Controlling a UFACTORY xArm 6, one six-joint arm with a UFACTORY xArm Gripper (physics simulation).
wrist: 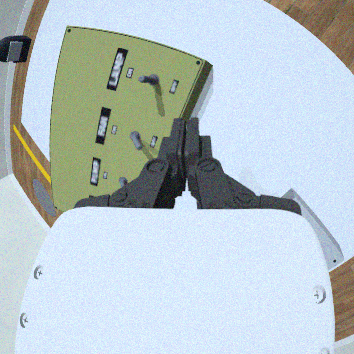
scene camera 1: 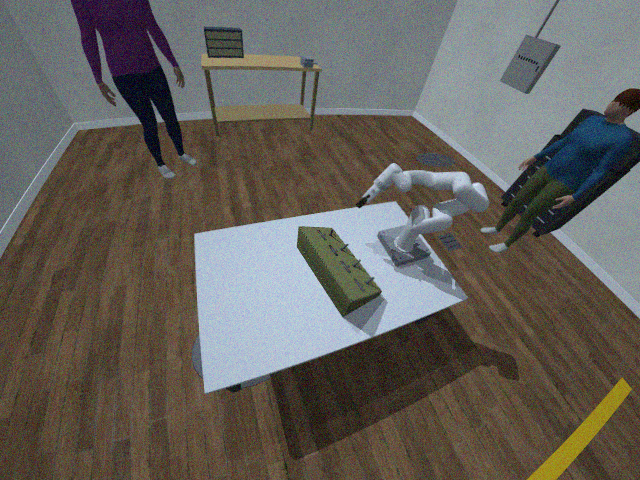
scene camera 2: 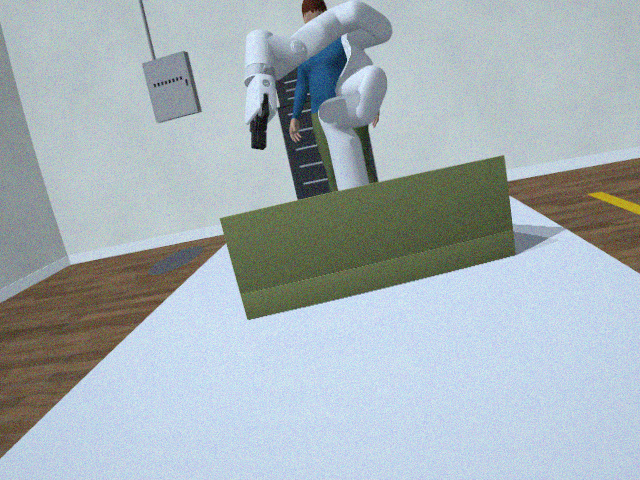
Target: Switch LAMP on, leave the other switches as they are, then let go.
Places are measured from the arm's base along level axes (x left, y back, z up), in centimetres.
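Pixels of known places: gripper, fingertip midpoint: [wrist: 187, 135] [scene camera 1: 357, 206] [scene camera 2: 258, 148]; arm's base, link origin: [scene camera 1: 403, 244].
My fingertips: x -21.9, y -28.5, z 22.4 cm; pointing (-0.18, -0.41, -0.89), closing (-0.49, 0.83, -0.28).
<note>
Ahead of a thing's pixels: the offset from my fingertips to its middle. Level surfaces: height alone.
The olive switch box {dx +18.8, dy -20.9, dz -21.2 cm} [scene camera 1: 336, 263] [scene camera 2: 361, 227] [wrist: 80, 100] sits on the white table {dz -27.7 cm} [scene camera 1: 248, 310] [scene camera 2: 361, 387]. In the wrist view, the LAMP lever {dx +0.4, dy -14.2, dz -15.7 cm} [wrist: 148, 79] leans towards its ON mark, away from OFF. The FAN lever {dx +12.3, dy -12.2, dz -16.4 cm} [wrist: 135, 139] leans towards its OFF side. A third lever {dx +24.3, dy -11.5, dz -16.4 cm} [wrist: 123, 182] is partly hidden by the gripper, and its position cannot be told. My gripper [scene camera 1: 360, 204] [scene camera 2: 258, 147] [wrist: 187, 135] is shut and empty. It hangs high above the table, clear of the box and the levers.
The robot's base plate [scene camera 1: 398, 256] [wrist: 320, 235] is on the table beside the box. A person in purple [scene camera 1: 129, 41] stands at the back left and one in blue [scene camera 1: 589, 139] [scene camera 2: 323, 77] is behind the arm. A wooden bench [scene camera 1: 258, 62] stands at the back.
</note>
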